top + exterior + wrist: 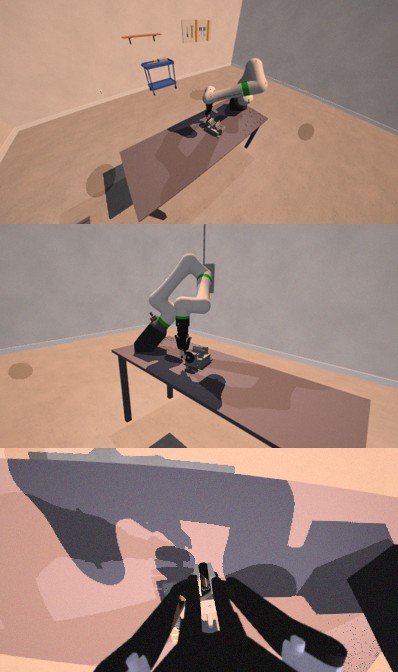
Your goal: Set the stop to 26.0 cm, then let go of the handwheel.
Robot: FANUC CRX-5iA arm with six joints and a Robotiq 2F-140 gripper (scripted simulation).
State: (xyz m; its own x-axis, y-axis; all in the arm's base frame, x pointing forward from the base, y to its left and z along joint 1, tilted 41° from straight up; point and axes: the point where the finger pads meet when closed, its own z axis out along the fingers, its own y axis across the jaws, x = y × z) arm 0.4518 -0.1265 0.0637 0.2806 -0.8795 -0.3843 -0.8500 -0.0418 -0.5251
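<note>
My hand is 20 mm to the right of the handwheel and 20 mm above it. From my hand the other things lie so: grey stop fixture: 160 mm to the left, 10 mm below, 10 mm behind.
</note>
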